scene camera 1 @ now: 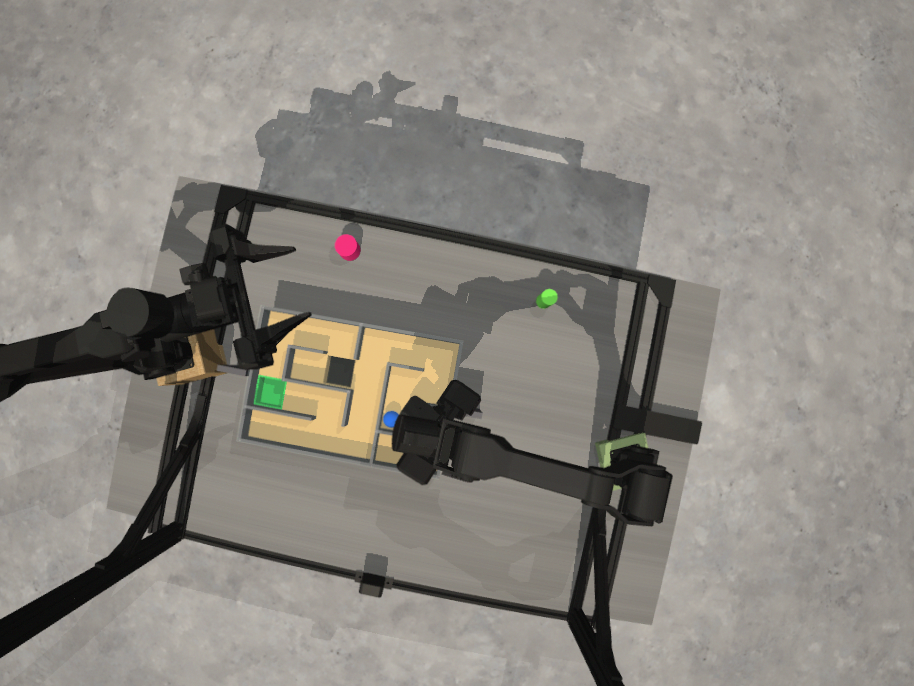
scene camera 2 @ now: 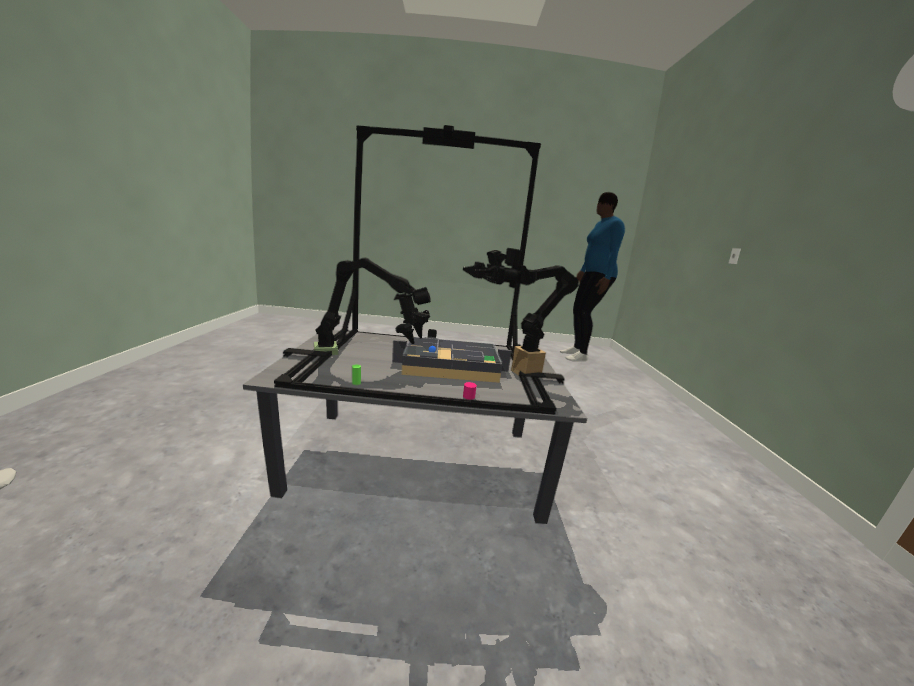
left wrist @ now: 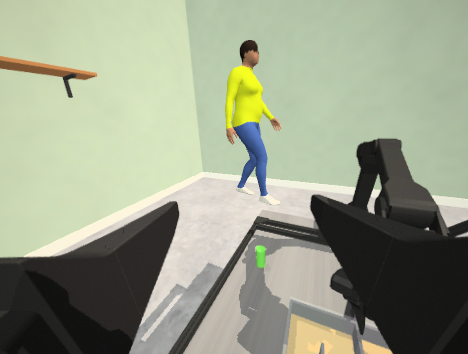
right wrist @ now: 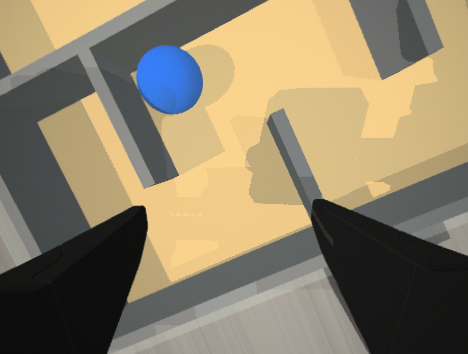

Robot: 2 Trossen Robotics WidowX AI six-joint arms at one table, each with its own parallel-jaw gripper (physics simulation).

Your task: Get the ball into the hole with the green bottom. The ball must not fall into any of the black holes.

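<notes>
The maze board [scene camera 1: 365,398] [scene camera 2: 450,371] [left wrist: 310,335] [right wrist: 200,225] has a tan floor and grey walls. The blue ball [scene camera 1: 390,419] [scene camera 2: 432,348] [right wrist: 170,80] lies in its right part in scene camera 1, at the corner of two walls. The green-bottomed hole [scene camera 1: 269,392] [scene camera 2: 488,358] is near the board's left edge there; a black hole [scene camera 1: 340,371] is near the middle of the left part. My right gripper [scene camera 2: 413,341] [right wrist: 230,212] is open and empty, pointing down low over the board beside the ball. My left gripper [scene camera 1: 302,282] [left wrist: 244,204] is open and empty, high above the board's left end.
A pink cylinder [scene camera 1: 347,247] [scene camera 2: 469,390] and a green cylinder [scene camera 1: 547,297] [scene camera 2: 356,374] [left wrist: 260,257] stand on the table beyond the board in scene camera 1. A black frame [scene camera 1: 442,233] borders the table. A wooden block [scene camera 1: 206,358] [scene camera 2: 528,360] is under the left arm's base.
</notes>
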